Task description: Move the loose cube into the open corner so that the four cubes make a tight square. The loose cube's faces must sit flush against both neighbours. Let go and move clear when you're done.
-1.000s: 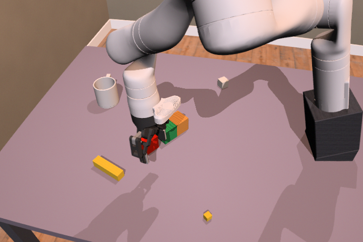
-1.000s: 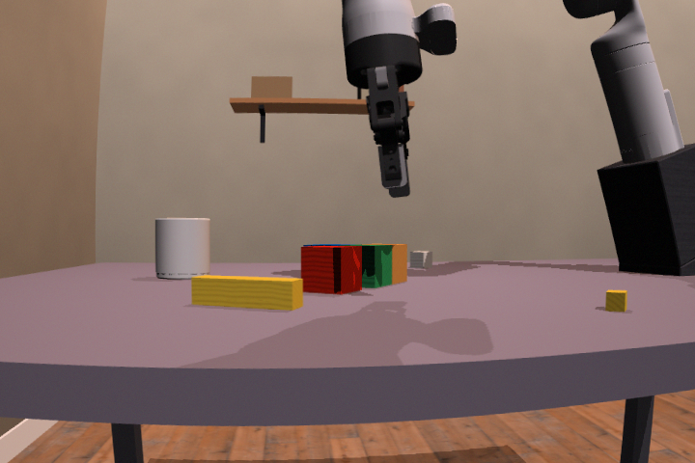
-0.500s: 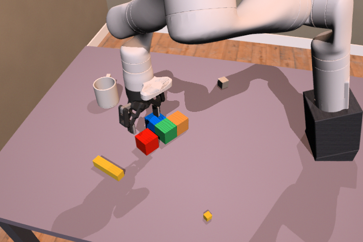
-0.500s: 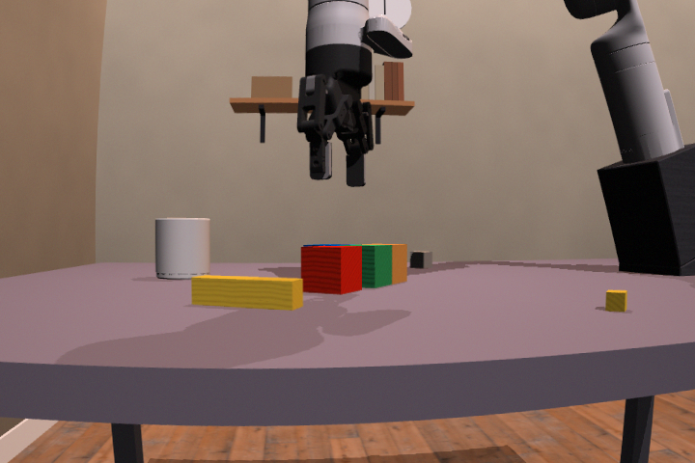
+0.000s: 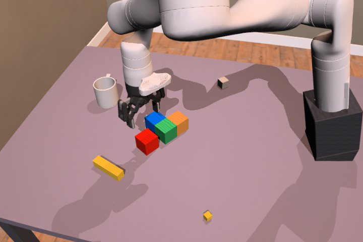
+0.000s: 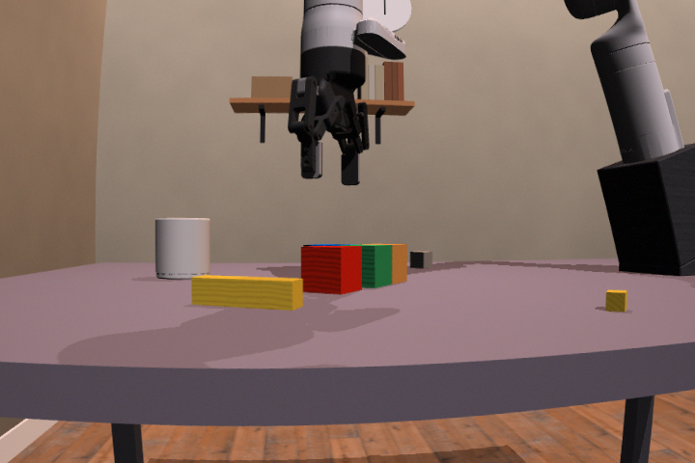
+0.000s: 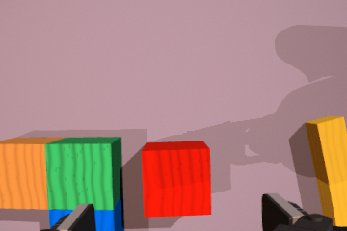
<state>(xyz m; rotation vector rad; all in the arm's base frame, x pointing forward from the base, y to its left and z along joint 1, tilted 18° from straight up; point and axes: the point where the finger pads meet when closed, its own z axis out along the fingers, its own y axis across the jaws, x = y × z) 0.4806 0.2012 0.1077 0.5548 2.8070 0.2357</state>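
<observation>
The red cube is 10 cm below my hand. The rest, counted from my hand: orange cube 11 cm to the right, 10 cm below, 5 cm behind; blue cube 10 cm below, 8 cm to the right, 1 cm ahead; green cube 10 cm below, 6 cm to the right, 3 cm behind.
</observation>
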